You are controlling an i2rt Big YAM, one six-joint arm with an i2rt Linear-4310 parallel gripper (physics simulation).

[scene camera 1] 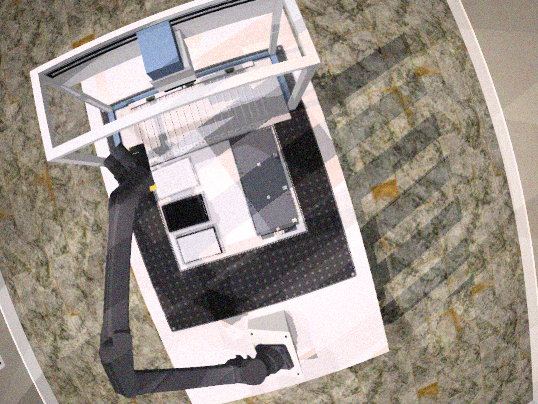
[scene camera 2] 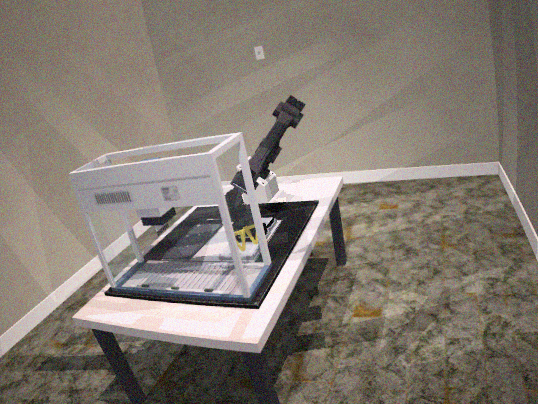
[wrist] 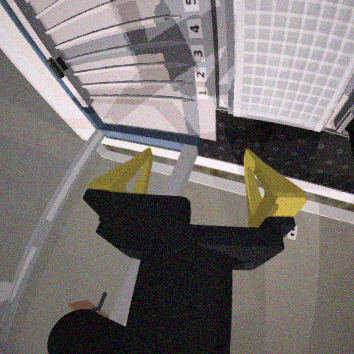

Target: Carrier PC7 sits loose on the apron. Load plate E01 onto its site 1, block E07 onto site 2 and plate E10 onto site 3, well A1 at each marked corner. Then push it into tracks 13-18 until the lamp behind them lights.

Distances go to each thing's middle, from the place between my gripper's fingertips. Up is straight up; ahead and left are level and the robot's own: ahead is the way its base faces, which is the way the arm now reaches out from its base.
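From the white well plate (scene camera 1: pixel 178 176), my gripper is 50 mm above, 80 mm to the left and 70 mm past it. There's also a grey carrier (scene camera 1: pixel 264 183), and that one's 50 mm below my gripper, 340 mm to the right of it and 180 mm behind it.
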